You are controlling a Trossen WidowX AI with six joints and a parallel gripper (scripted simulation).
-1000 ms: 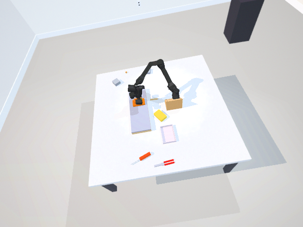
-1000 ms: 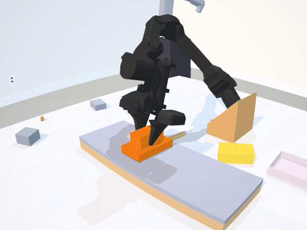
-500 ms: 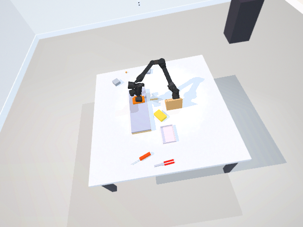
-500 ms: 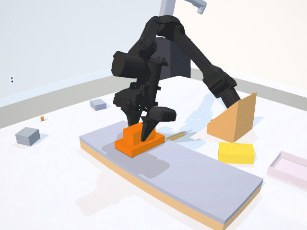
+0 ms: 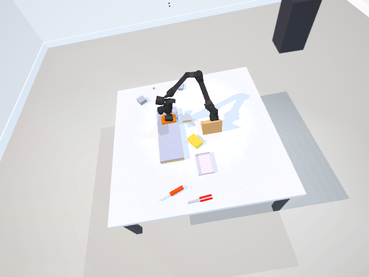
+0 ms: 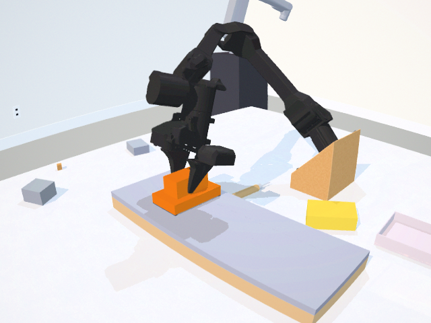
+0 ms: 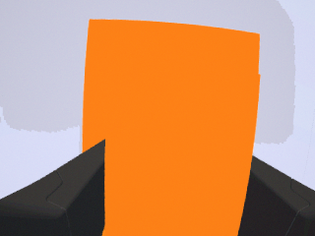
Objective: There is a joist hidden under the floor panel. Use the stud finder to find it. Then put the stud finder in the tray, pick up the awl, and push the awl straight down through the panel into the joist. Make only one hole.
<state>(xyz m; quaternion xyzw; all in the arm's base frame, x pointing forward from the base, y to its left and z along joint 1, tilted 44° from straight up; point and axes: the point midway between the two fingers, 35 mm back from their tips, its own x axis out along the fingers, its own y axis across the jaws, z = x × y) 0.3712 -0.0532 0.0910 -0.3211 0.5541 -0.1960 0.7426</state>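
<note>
My gripper tip is now 43 cm to the right of the pale pink tray, 25 cm past it and 5 cm above it. Round my gripper tip: orange stud finder: 2 cm behind, 2 cm above; yellow block: 22 cm to the left, 21 cm behind, 5 cm below; awl: 20 cm behind, 6 cm below, 1 cm to the left.
</note>
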